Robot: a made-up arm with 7 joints.
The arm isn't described. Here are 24 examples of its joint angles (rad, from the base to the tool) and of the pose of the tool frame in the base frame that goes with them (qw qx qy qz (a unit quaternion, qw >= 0); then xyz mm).
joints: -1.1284 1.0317 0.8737 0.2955 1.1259 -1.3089 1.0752
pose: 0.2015 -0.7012 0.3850 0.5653 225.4 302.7 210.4
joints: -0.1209 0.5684 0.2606 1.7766 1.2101 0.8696 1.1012
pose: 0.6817 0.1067 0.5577 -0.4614 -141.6 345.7 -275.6
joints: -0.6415 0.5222 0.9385 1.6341 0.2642 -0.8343 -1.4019
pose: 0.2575 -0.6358 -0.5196 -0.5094 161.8 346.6 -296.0
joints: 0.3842 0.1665 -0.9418 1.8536 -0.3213 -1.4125 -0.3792
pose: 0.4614 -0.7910 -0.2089 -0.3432 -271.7 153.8 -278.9
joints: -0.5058 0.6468 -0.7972 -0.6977 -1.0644 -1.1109 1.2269
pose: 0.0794 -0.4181 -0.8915 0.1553 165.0 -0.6 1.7
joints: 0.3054 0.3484 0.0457 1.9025 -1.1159 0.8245 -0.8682
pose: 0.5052 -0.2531 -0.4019 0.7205 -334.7 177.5 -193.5
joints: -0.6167 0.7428 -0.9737 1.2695 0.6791 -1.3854 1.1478
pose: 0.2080 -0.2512 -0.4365 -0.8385 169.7 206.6 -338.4
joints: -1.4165 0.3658 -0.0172 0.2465 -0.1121 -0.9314 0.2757
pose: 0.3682 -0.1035 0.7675 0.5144 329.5 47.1 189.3
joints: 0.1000 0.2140 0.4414 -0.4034 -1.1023 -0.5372 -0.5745
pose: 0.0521 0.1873 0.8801 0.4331 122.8 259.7 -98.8
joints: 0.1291 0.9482 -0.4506 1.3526 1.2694 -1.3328 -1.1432
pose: 0.0340 0.8498 -0.4948 0.1787 -101.5 354.2 -268.0
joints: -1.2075 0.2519 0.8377 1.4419 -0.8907 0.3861 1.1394
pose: 0.7072 -0.2894 -0.4898 0.4197 409.8 122.4 -212.6
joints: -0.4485 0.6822 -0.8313 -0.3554 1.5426 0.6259 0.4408
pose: 0.1979 0.4035 -0.2326 -0.8625 189.0 10.5 -132.4
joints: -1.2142 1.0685 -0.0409 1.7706 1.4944 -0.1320 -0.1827
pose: 0.7972 -0.1505 0.1790 -0.5565 286.6 422.0 -87.5
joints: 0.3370 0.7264 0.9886 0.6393 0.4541 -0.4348 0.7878
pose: 0.7258 0.4221 -0.2938 -0.4569 -31.2 472.7 -95.2
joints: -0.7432 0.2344 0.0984 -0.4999 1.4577 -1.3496 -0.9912
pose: 0.0341 0.2598 0.3242 -0.9090 198.9 20.4 52.1
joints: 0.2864 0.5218 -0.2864 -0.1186 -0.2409 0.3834 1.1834
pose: 0.8254 0.0087 -0.4336 -0.3614 70.5 126.7 -268.9
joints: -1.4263 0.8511 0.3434 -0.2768 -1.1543 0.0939 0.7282
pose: 0.2066 0.1353 0.9297 0.2731 205.0 165.4 276.9
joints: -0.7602 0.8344 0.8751 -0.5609 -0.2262 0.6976 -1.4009
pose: 0.1846 -0.3063 -0.4126 -0.8377 114.9 305.5 157.3
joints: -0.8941 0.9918 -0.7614 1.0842 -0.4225 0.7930 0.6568
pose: 0.9304 0.1417 -0.1406 -0.3075 274.8 357.0 -181.3
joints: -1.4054 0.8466 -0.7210 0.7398 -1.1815 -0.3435 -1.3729
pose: 0.1369 0.5721 0.2970 0.7522 458.5 187.4 43.4
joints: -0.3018 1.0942 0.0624 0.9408 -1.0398 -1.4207 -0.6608
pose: 0.2127 0.0312 -0.5778 -0.7874 145.1 443.3 -61.8
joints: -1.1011 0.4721 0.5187 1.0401 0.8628 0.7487 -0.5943
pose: 0.7788 -0.4171 -0.3456 -0.3164 354.0 280.8 -105.7
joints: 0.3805 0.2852 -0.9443 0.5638 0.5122 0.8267 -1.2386
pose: 0.3818 -0.8258 0.4149 -0.0081 -133.2 54.2 -313.9
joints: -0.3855 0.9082 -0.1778 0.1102 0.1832 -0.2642 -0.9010
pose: 0.3028 -0.4479 -0.0520 -0.8397 274.4 215.5 -85.3
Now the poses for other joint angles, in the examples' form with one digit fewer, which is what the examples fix.
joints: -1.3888 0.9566 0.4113 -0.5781 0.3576 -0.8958 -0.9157
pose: 0.067 -0.573 -0.050 0.815 73 127 220
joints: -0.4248 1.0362 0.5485 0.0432 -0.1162 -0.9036 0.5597
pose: 0.039 -0.359 0.684 0.634 212 283 116
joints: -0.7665 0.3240 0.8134 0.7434 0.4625 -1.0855 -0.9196
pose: 0.211 -0.188 -0.445 -0.850 288 305 -112
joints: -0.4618 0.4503 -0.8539 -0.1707 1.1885 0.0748 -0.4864
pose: 0.144 -0.149 0.052 -0.977 176 -52 -150
